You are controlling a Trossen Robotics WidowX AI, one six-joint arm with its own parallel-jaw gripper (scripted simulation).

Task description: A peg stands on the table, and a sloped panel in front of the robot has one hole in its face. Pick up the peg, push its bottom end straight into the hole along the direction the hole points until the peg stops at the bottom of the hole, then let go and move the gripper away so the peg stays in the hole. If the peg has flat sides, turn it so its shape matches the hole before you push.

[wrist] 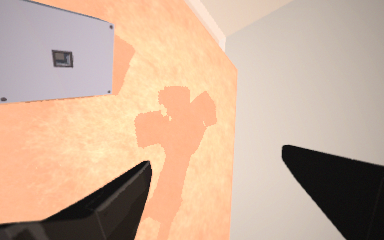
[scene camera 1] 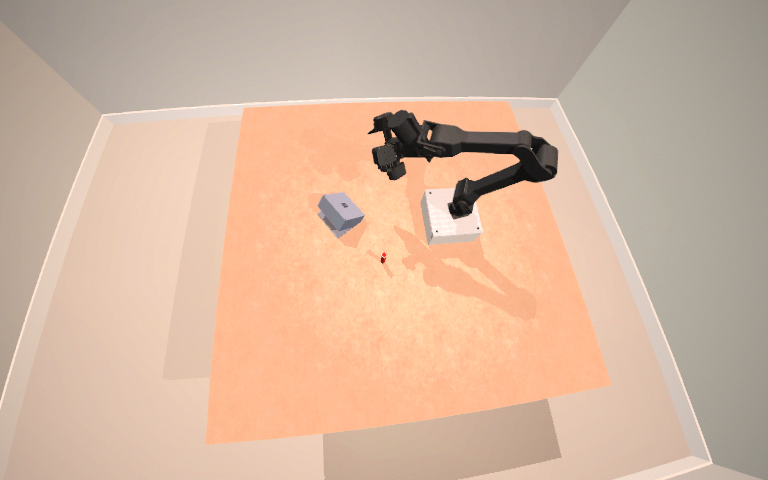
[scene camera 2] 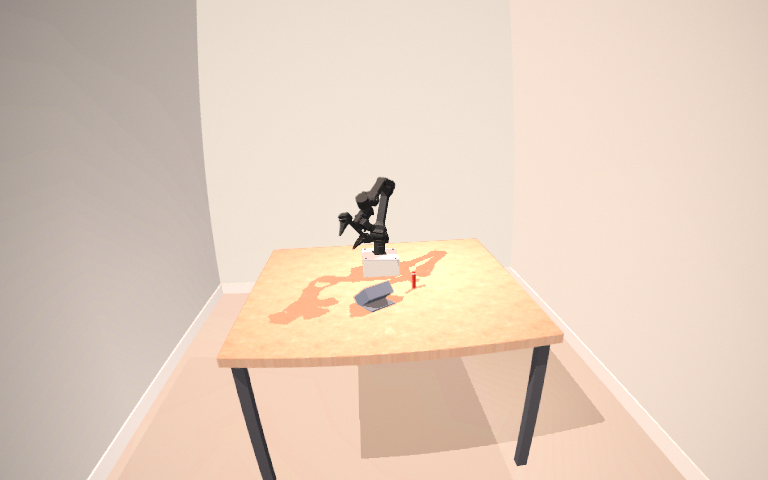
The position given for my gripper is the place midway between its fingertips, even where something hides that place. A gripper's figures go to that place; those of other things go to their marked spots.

Scene:
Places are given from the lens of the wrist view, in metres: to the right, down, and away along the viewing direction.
my gripper (wrist: 216, 159): 0.02, 0.03, 0.10
grey sloped panel (wrist: 90, 39): -0.14, -0.11, 0.21

